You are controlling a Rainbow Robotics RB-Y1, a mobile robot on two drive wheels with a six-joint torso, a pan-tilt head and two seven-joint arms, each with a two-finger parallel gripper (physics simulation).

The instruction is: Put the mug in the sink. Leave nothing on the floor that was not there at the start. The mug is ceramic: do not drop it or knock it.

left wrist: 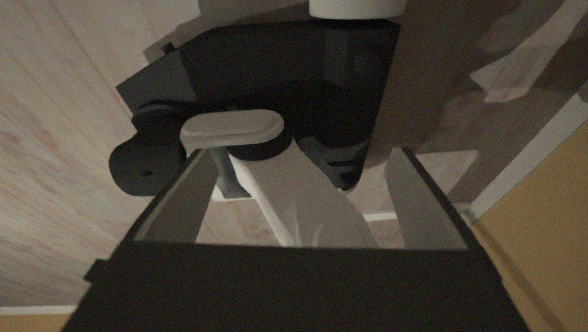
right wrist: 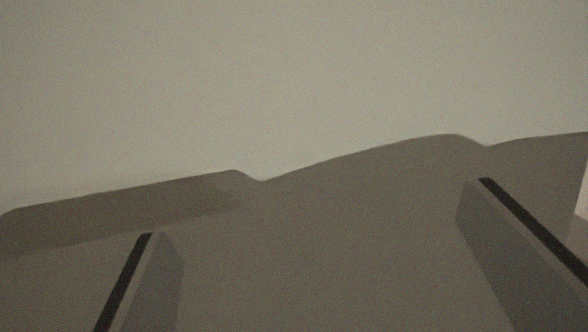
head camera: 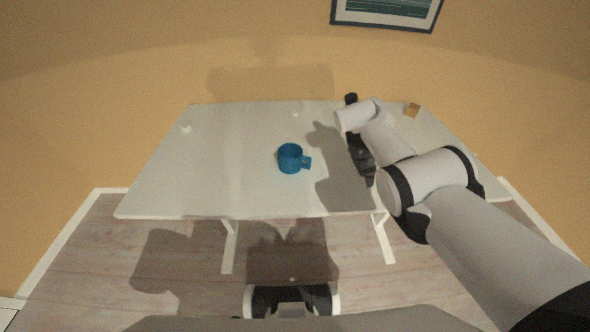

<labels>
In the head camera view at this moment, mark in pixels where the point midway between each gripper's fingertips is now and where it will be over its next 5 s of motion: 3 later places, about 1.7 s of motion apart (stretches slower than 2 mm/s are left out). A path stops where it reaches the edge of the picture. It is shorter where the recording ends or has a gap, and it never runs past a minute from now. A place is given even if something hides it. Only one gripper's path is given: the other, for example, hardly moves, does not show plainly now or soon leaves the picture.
My right gripper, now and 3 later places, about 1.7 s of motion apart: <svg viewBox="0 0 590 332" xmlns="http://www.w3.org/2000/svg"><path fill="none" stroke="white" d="M363 174L400 275L272 251L148 300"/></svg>
</labels>
